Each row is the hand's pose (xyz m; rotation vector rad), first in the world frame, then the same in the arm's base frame.
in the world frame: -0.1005 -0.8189 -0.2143 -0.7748 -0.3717 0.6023
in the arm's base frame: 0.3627 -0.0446 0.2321 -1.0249 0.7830 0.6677
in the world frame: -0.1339 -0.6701 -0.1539 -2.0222 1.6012 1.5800
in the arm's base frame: 0.3976 0.1098 0.1890 0.7335 -1.9631 -1.5045
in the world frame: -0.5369 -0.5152 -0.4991 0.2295 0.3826 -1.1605
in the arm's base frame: -0.1124 0.3224 0.1740 -0.8058 0.7568 -1.6342
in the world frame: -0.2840 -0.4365 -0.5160 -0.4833 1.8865 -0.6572
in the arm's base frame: 0.0265 0.2462 -0.0388 -0.9482 2.6226 -1.4341
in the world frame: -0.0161 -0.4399 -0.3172 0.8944 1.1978 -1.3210
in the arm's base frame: 0.3449 0.1720 -0.1057 0.0347 1.1707 -2.3358
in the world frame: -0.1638 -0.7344 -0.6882 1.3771 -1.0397 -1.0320
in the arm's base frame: -0.0532 -0.1083 -0.0102 0.1767 -0.8007 -1.2631
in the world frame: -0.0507 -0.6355 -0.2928 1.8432 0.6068 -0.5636
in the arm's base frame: 0.3362 0.0457 0.0493 1.0615 0.5802 -1.6415
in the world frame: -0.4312 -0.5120 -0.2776 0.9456 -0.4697 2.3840
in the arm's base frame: 0.1287 0.3459 0.2138 1.3345 0.3761 1.4331
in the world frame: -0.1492 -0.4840 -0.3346 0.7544 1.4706 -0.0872
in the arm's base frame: 0.2504 0.2010 -0.0047 0.4644 1.9616 -1.2061
